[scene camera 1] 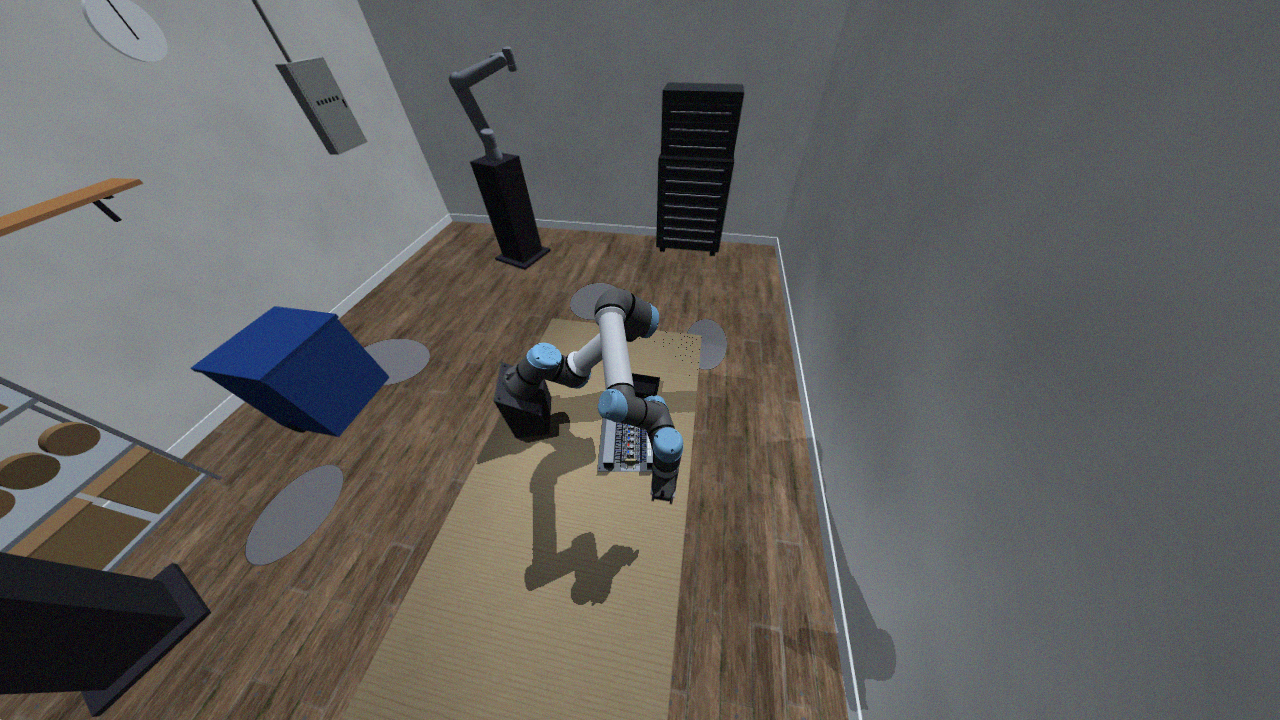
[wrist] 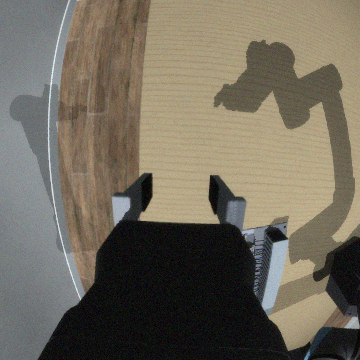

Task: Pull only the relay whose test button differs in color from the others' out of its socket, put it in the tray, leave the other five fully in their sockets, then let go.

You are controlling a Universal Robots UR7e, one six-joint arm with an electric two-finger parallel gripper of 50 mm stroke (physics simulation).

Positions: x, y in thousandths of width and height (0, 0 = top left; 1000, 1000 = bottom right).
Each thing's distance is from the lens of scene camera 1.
grey panel (scene camera 1: 501, 648): 1.45 m
